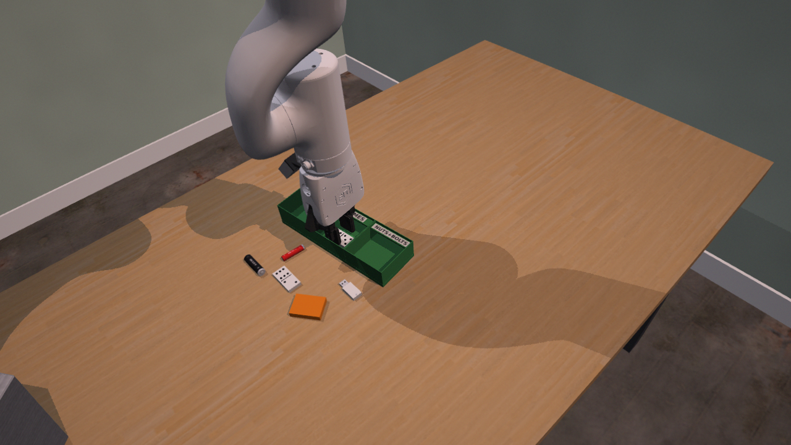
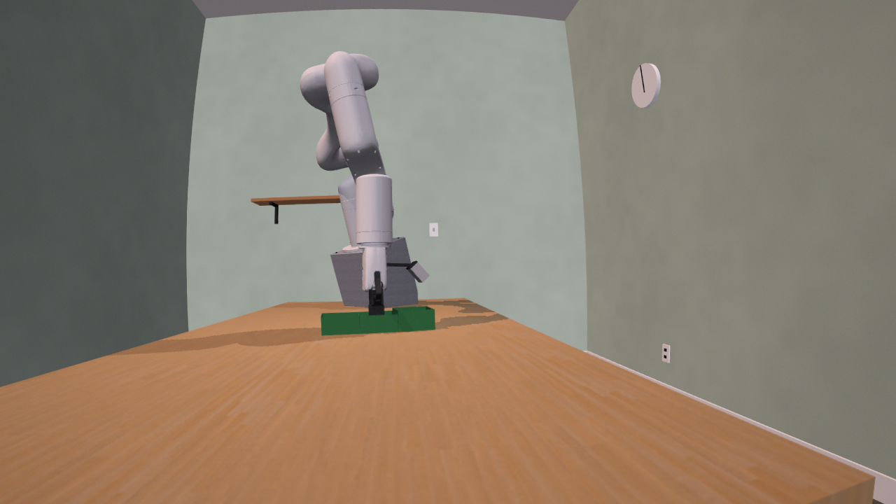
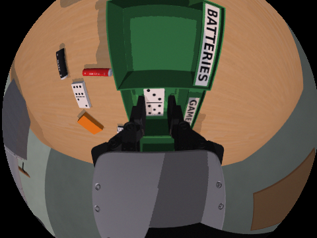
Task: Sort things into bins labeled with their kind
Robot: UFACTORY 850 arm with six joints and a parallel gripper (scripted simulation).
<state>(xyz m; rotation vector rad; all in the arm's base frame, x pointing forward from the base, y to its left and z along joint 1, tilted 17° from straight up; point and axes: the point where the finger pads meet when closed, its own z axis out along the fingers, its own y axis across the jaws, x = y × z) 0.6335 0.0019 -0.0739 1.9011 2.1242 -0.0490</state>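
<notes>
The green bin row is 10 mm below my hand and 10 mm ahead of it. Also, from my hand: orange flat block (130 mm behind, 70 mm to the right, 30 mm below); red battery (80 mm behind, 40 mm to the left, 30 mm below); white USB stick (90 mm to the right, 60 mm behind, 30 mm below).
</notes>
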